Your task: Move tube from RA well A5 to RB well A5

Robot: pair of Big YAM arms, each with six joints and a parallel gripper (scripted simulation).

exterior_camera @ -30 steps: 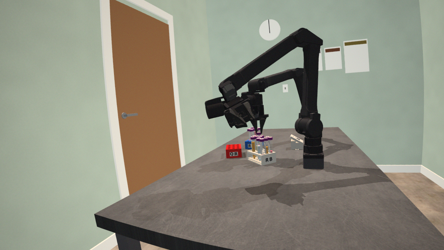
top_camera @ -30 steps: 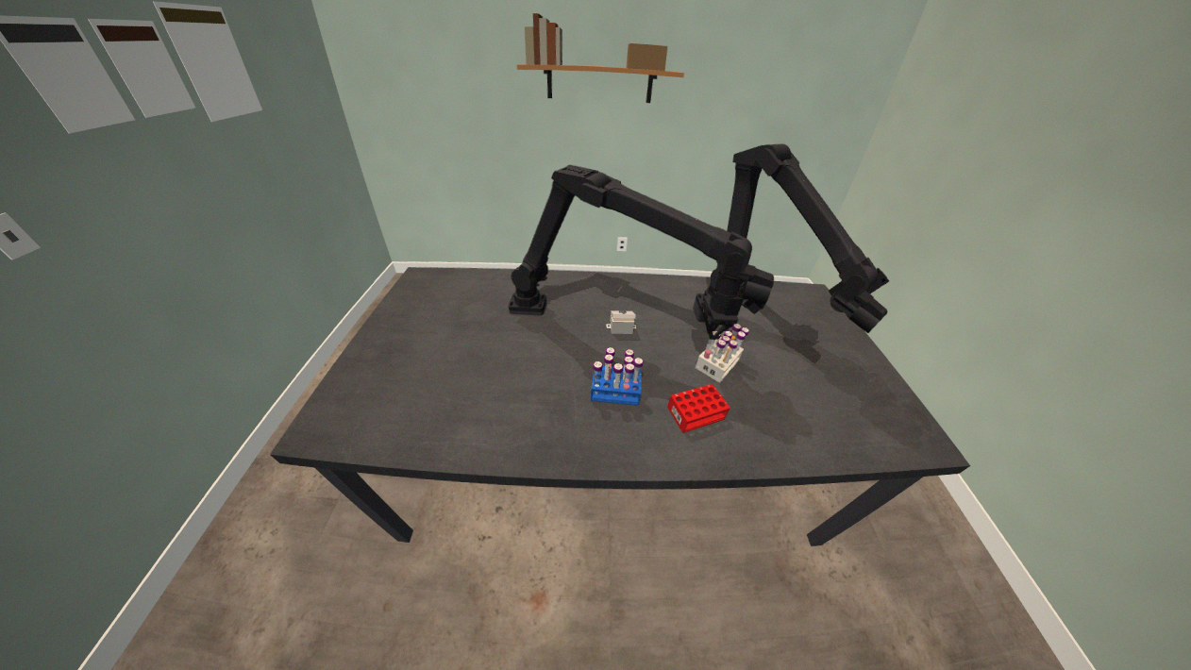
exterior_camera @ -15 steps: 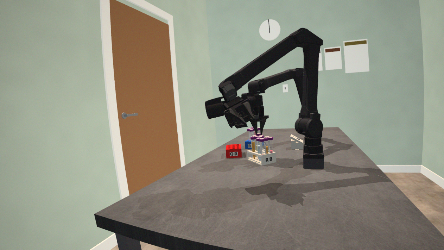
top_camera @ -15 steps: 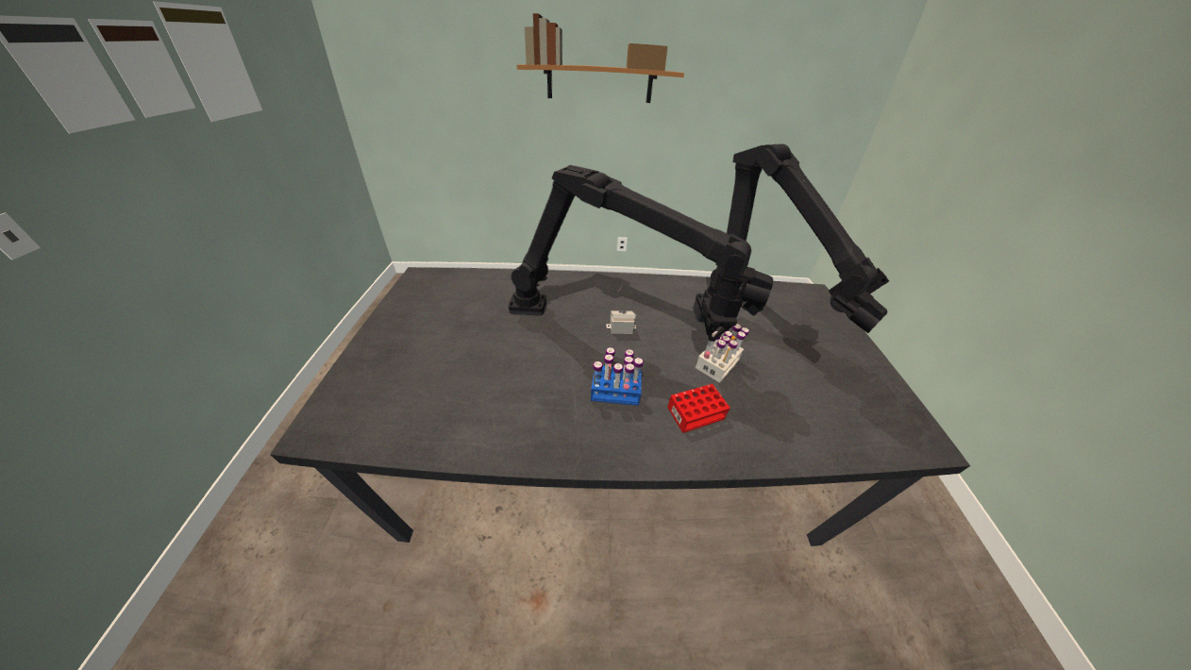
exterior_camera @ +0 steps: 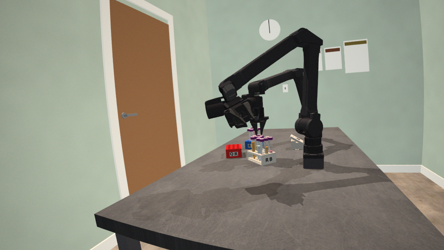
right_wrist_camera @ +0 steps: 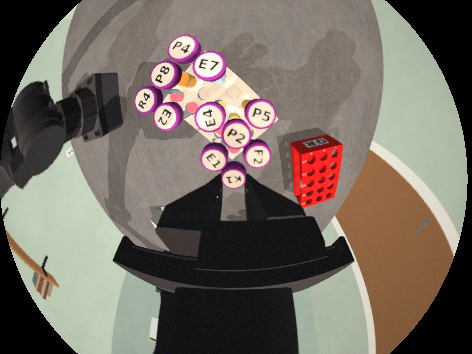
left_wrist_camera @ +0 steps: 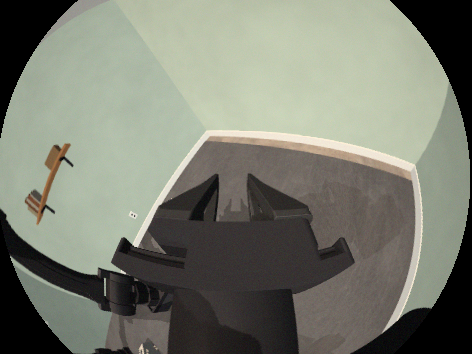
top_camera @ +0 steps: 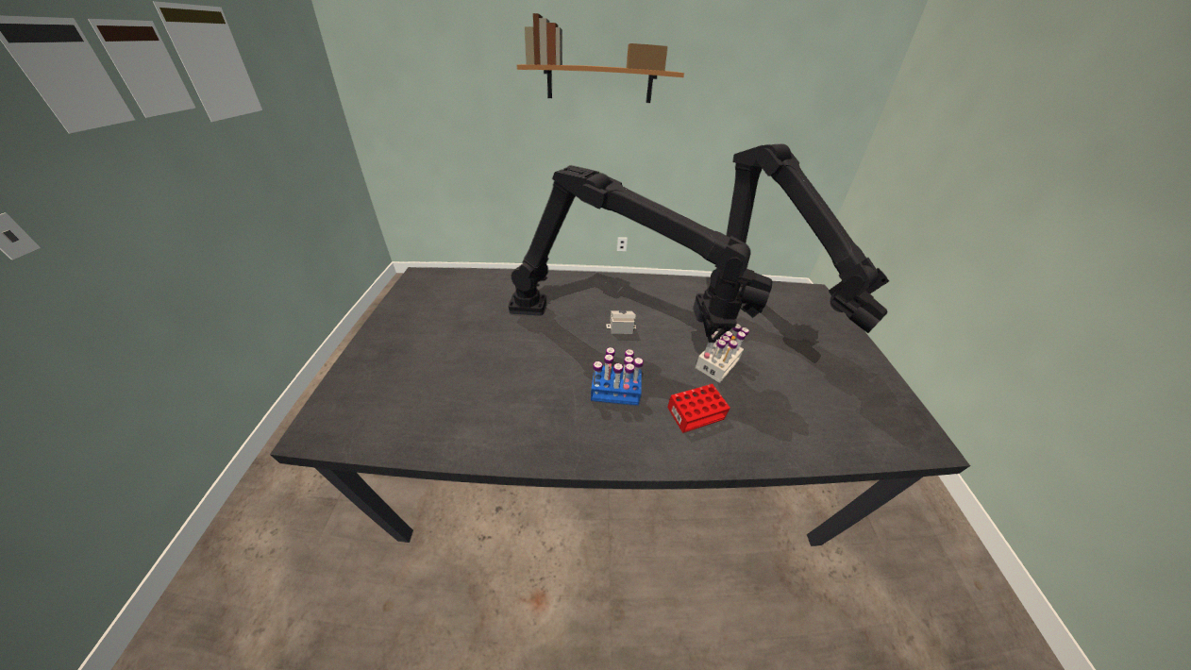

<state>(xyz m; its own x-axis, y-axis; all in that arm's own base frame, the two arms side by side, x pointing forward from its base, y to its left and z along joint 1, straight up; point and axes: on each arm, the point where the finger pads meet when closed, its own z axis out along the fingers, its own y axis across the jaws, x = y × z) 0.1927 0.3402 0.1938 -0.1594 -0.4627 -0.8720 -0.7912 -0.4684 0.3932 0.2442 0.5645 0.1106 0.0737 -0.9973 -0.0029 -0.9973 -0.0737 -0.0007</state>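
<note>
Right now the tube is 60 mm below my right hand and 10 mm to the left of it. Also, from my right hand: red rack 160 mm ahead, 100 mm below, 50 mm to the right; white rack 100 mm below, 60 mm to the left, 20 mm behind; rack RA 260 mm to the right, 100 mm below, 90 mm ahead.
</note>
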